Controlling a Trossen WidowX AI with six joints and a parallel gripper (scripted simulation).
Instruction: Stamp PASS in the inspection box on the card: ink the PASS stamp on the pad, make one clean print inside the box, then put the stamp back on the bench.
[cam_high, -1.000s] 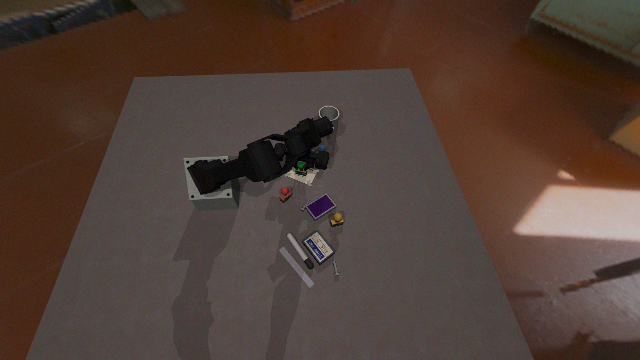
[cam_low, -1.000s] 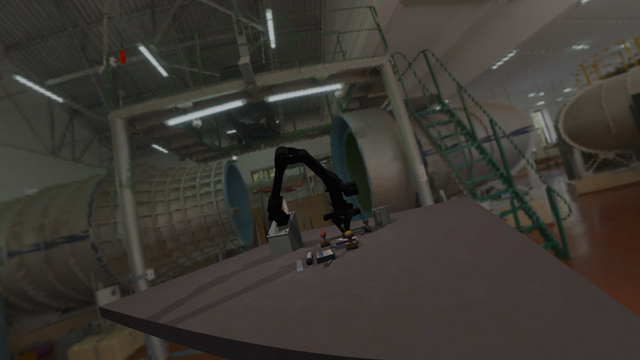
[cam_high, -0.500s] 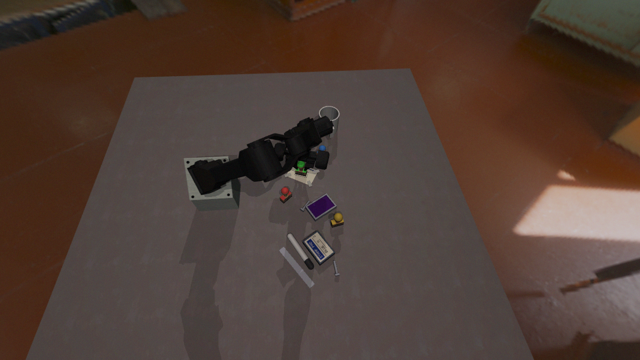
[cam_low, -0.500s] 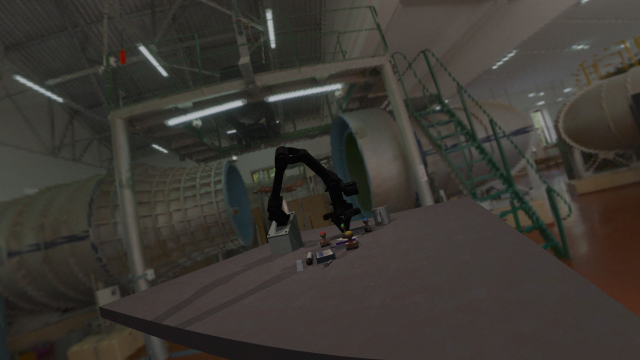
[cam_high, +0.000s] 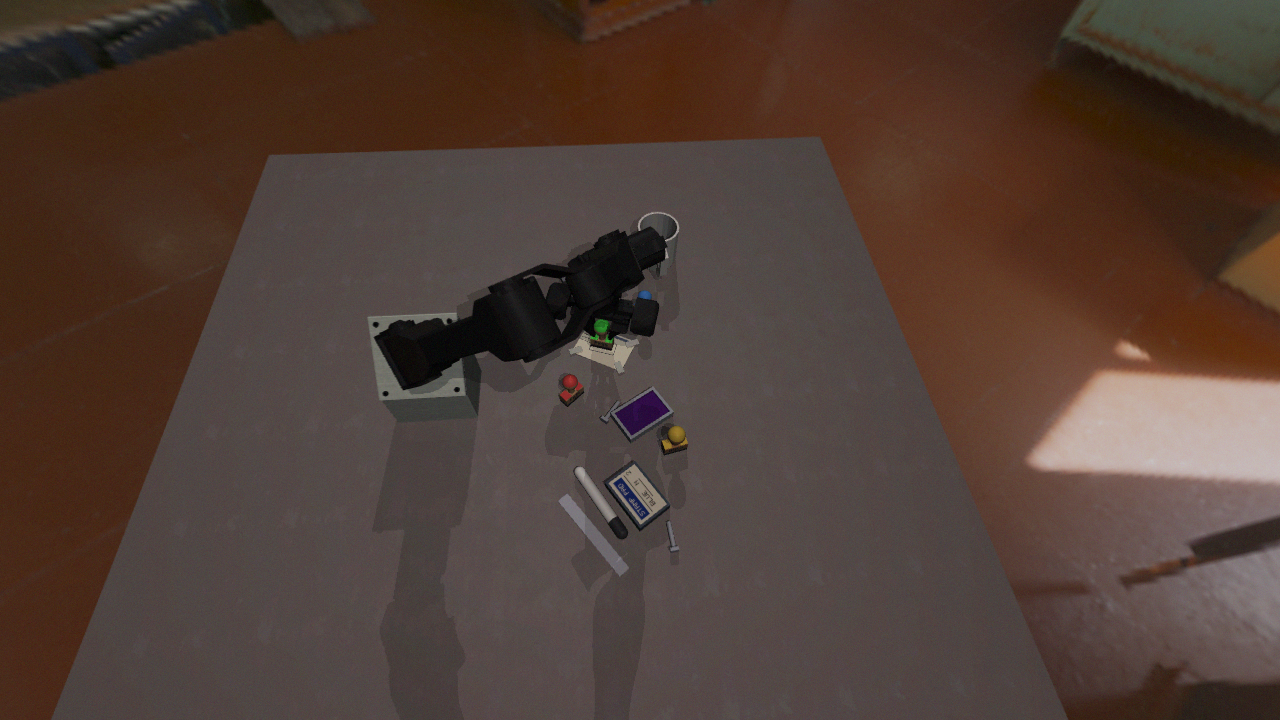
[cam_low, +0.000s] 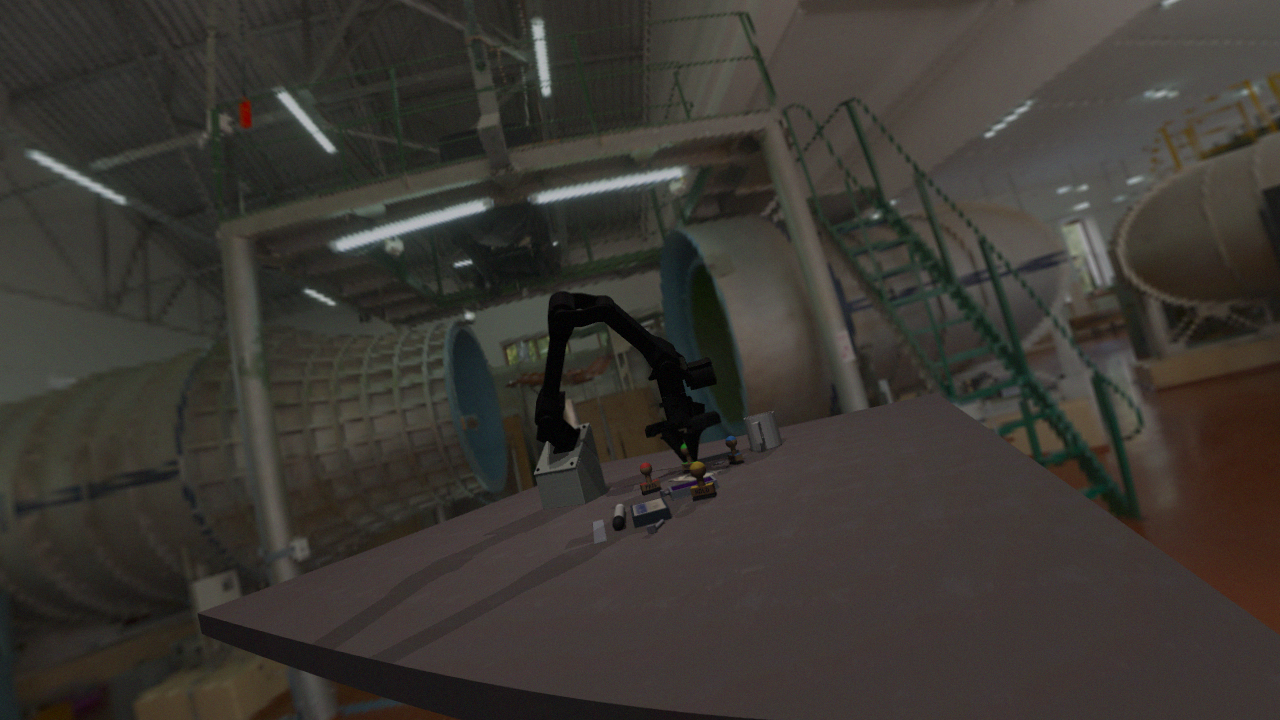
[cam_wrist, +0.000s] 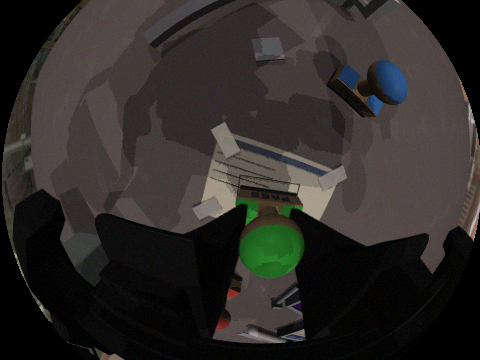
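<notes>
Now: the white card 40 mm below my gripper tip. The rest, counted from my gripper tip: red stamp 60 mm behind, 100 mm to the right, 20 mm below; then blue stamp 80 mm ahead, 70 mm to the left, 10 mm below; then green-knobbed stamp right at my gripper tip.
</notes>
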